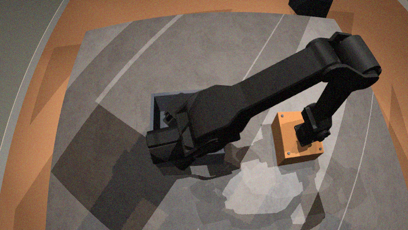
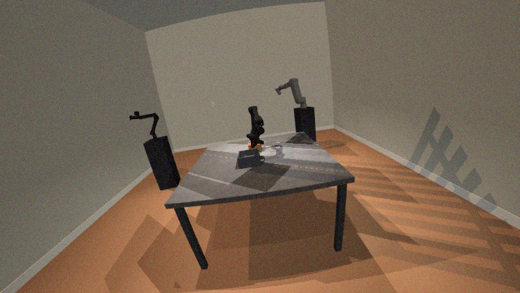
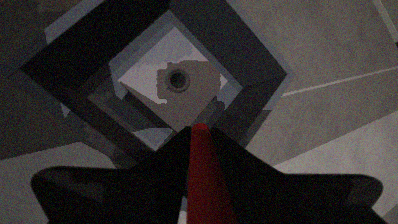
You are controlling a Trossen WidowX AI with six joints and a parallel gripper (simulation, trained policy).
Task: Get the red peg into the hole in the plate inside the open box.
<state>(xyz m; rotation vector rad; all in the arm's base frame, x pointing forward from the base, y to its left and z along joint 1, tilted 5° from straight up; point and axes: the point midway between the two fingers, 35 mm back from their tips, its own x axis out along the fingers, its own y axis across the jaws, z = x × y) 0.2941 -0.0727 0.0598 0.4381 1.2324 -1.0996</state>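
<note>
Now: gripper tip 1 cm to the right of the red peg and 3 cm below it. The rest, counted from my gripper tip: light grey plate 3 cm ahead, 4 cm to the right, 8 cm below; dark box 3 cm ahead, 4 cm to the right, 10 cm below.
</note>
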